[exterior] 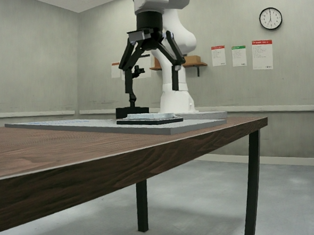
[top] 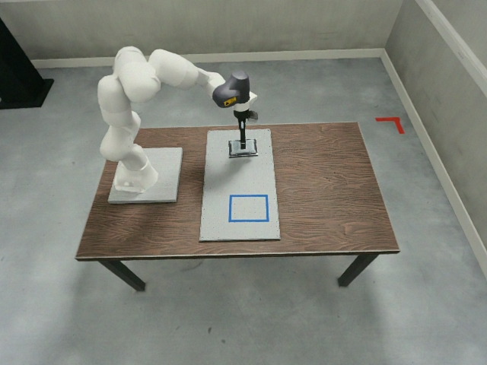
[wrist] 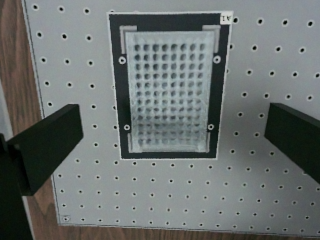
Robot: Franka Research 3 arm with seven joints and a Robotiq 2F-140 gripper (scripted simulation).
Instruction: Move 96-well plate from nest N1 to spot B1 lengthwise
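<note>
My hand is 80 mm above the clear 96-well plate. From my hand the other things lie so: black plate nest: 90 mm below.
</note>
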